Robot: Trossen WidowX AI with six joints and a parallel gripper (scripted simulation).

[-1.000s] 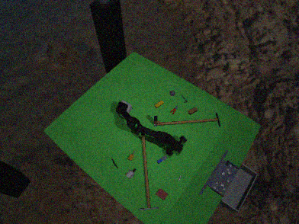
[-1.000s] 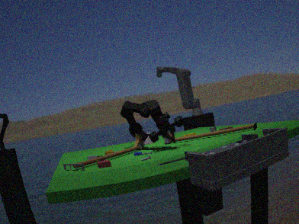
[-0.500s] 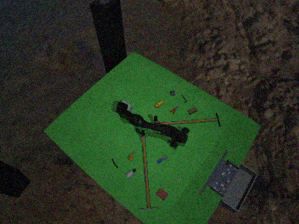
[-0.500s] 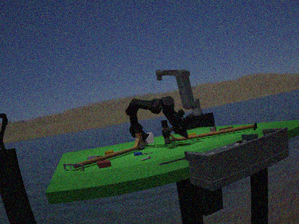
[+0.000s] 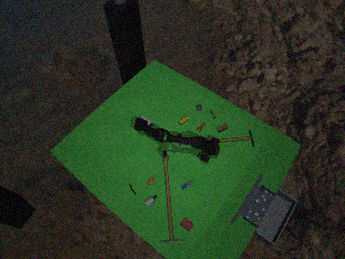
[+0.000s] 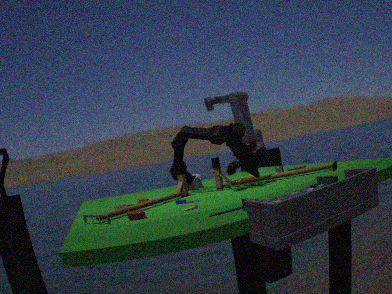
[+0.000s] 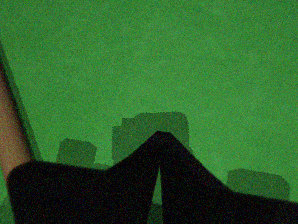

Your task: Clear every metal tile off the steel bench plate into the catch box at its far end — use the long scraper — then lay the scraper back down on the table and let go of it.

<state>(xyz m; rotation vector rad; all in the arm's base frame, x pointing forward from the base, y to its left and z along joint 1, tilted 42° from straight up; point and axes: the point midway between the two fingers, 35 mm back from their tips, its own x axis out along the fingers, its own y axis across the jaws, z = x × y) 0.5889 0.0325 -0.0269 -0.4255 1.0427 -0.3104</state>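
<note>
Now: gripper tip 120 mm to the right of the long wooden scraper, 50 mm past it and 20 mm below it. From my gripper tip the other things lie so: yellow piece: 350 mm behind, 160 mm to the left, 30 mm below; brown block: 250 mm to the left, 50 mm behind, 30 mm below; blue piece: 290 mm to the right, 70 mm behind, 40 mm below.
</note>
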